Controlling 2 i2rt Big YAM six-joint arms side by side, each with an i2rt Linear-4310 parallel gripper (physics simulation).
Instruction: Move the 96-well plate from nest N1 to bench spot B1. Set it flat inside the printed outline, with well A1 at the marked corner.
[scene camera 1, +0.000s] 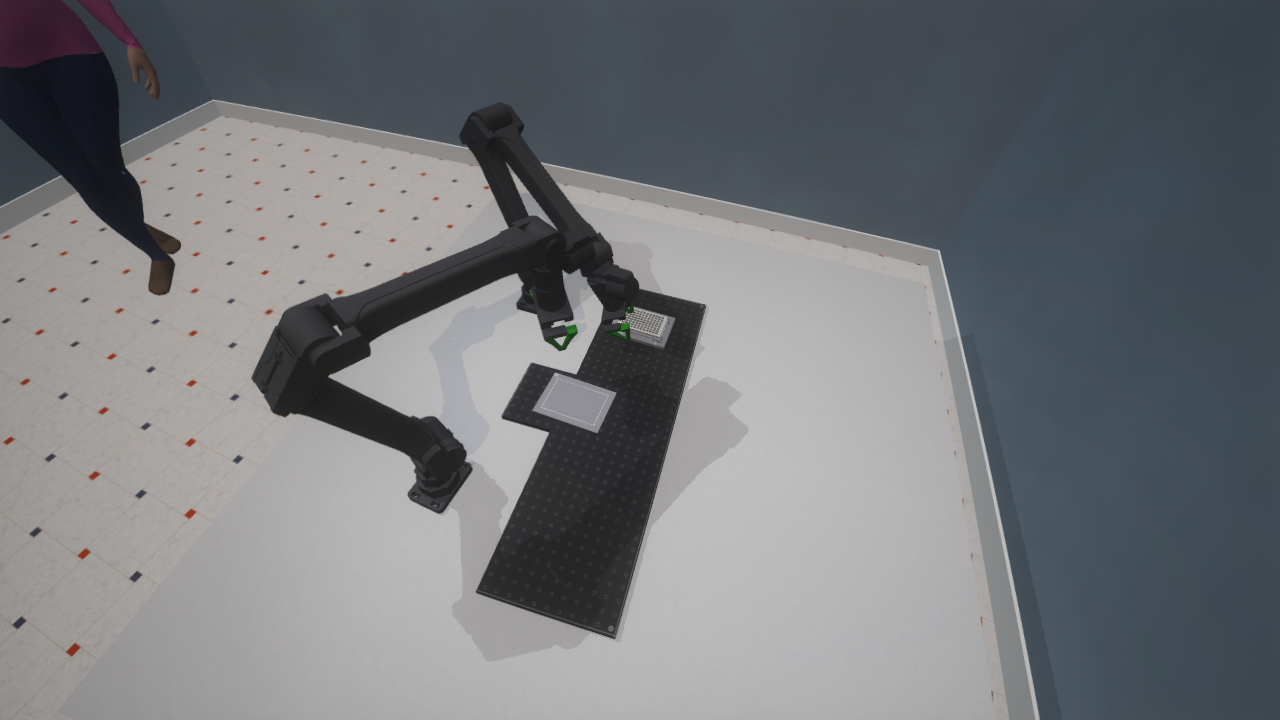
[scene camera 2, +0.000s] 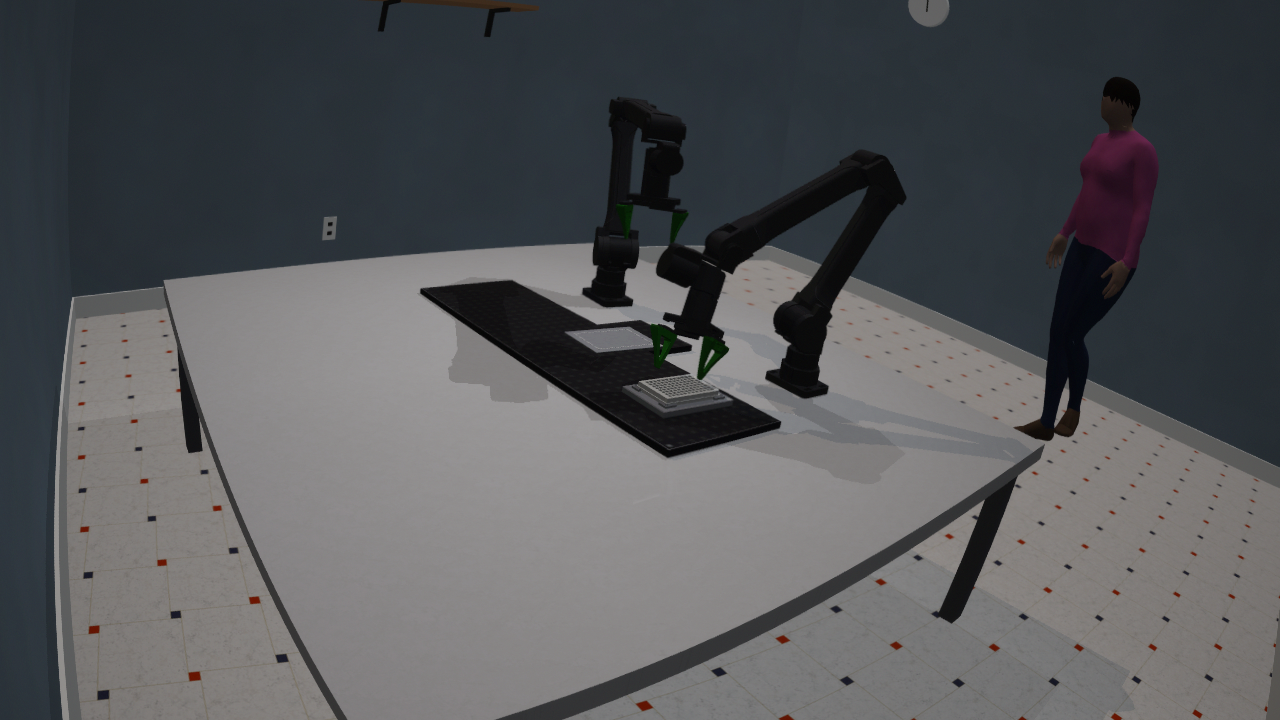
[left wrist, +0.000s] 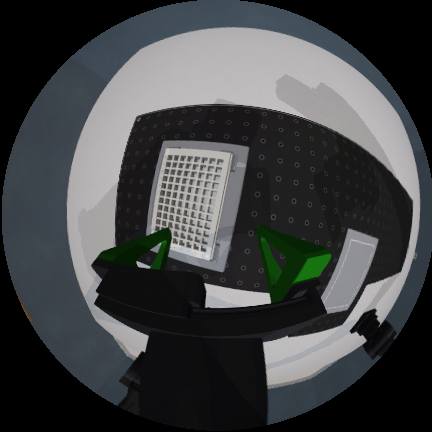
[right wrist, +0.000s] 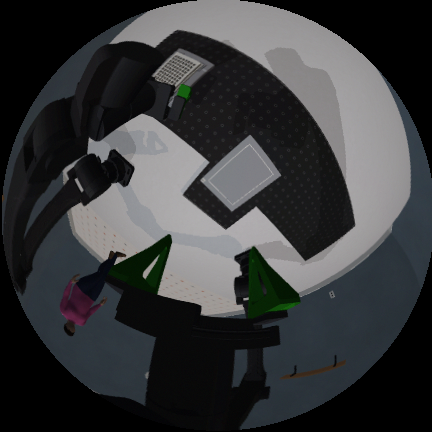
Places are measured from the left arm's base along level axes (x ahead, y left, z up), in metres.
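Pixels of known places: left gripper, fingertip midpoint: (scene camera 1: 629, 326) (scene camera 2: 677, 373) (left wrist: 212, 230) (right wrist: 171, 87); right gripper, fingertip midpoint: (scene camera 1: 556, 333) (scene camera 2: 648, 242) (right wrist: 210, 244); left arm's base at its link origin: (scene camera 2: 796, 385) (right wrist: 119, 167); right arm's base at its link origin: (scene camera 1: 441, 483) (scene camera 2: 606, 299) (left wrist: 362, 319).
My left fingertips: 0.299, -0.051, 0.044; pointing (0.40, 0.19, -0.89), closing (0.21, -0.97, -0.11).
Note:
For each thing: its middle in the pictures, then the offset to it from my left fingertips, as dx, dy, dz. "pt": a spot on its surface instead. Level surfaces: height alone.
- white 96-well plate at the middle of its body: (left wrist: 186, 200) (scene camera 2: 679, 389) (scene camera 1: 642, 322) (right wrist: 170, 74) +0.026, +0.039, -0.013
- grey nest N1 at the middle of its body: (left wrist: 189, 201) (scene camera 2: 678, 394) (scene camera 1: 642, 325) (right wrist: 172, 76) +0.026, +0.039, -0.023
- Bench spot B1 at a spot on its surface: (scene camera 2: 612, 339) (left wrist: 351, 275) (scene camera 1: 577, 401) (right wrist: 240, 174) pt -0.050, -0.261, -0.030
- black perforated board at its surface level: dz -0.032
- pale table at its surface level: dz -0.045
The white 96-well plate (scene camera 1: 648, 321) (scene camera 2: 678, 387) (left wrist: 190, 200) (right wrist: 176, 70) sits on the grey nest N1 (left wrist: 235, 200) (right wrist: 204, 71). My left gripper (scene camera 1: 626, 324) (scene camera 2: 680, 371) (left wrist: 212, 230) is open and empty, a little above the plate; in the left wrist view one green finger overlaps the plate's near end, the other stands over the board beside it. My right gripper (scene camera 2: 650, 238) (right wrist: 210, 244) is open and empty, high above the table. Bench spot B1 (scene camera 1: 574, 402) (scene camera 2: 612, 339) (left wrist: 350, 272) (right wrist: 241, 173) is a bare light grey pad with a thin white outline.
The black perforated board (scene camera 1: 572, 537) (scene camera 2: 501, 313) (left wrist: 300, 150) (right wrist: 300, 150) bears the nest and the pad and lies on the pale table (scene camera 1: 805, 447) (scene camera 2: 402, 537). A person in a pink top (scene camera 2: 1114, 179) (right wrist: 80, 300) stands beyond the table. The two arms reach close together in scene camera 1.

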